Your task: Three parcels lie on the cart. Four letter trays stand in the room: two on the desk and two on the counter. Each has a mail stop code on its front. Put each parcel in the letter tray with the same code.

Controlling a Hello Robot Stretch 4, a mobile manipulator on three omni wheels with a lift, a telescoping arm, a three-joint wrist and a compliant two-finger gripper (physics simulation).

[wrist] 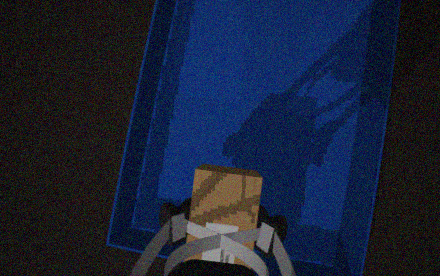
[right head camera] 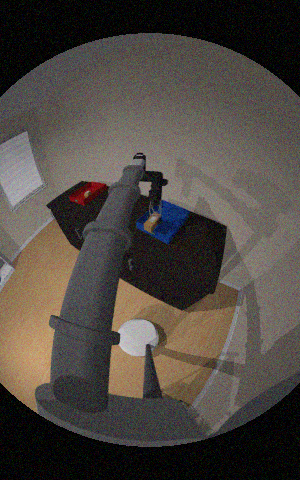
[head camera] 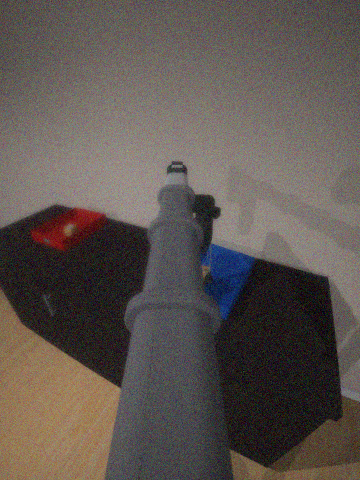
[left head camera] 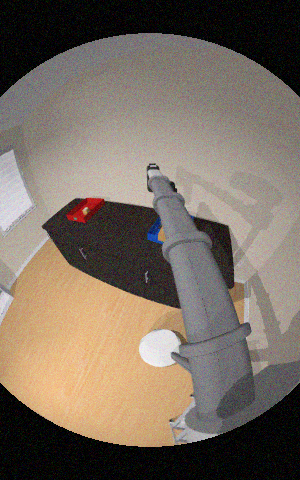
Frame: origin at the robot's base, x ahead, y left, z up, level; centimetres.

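Where they show: gripper, fingertip midpoint: [wrist: 223, 216]; robot's base, link origin: [right head camera: 138, 336] [left head camera: 159, 346].
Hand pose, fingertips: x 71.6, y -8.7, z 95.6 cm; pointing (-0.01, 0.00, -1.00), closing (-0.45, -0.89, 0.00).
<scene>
Each offset is from my fingertips to the top centre of the thing. Level surfaces: height alone.
My gripper [right head camera: 155, 209] [wrist: 223, 216] is shut on a tan cardboard parcel @(dx -1.8, dy +1.0, dz +4.5 cm) [head camera: 205, 271] [left head camera: 161, 234] [right head camera: 151, 223] [wrist: 227, 192], with its white label partly behind the fingers. The parcel is at the near end of the blue letter tray @(dx +8.9, dy -7.3, dz -1.2 cm) [head camera: 235, 275] [left head camera: 154, 233] [right head camera: 172, 220] [wrist: 260, 55], inside its outline in the wrist view. Whether it touches the tray floor cannot be told. The red letter tray @(dx +48.5, dy +70.5, dz -1.2 cm) [head camera: 90, 218] [left head camera: 94, 203] [right head camera: 98, 188] holds a small tan item @(dx +44.7, dy +69.0, dz -2.2 cm) [head camera: 69, 229] [left head camera: 86, 210] [right head camera: 87, 193]. No mail stop code is readable.
Both trays stand on the black counter @(dz -7.5 cm) [head camera: 285, 340] [left head camera: 115, 250] [right head camera: 195, 250] along the wall. A white round object [left head camera: 160, 347] [right head camera: 138, 337] is on the wooden floor before it. My arm [head camera: 172, 375] [left head camera: 210, 310] [right head camera: 92, 300] reaches across and hides part of the counter.
</scene>
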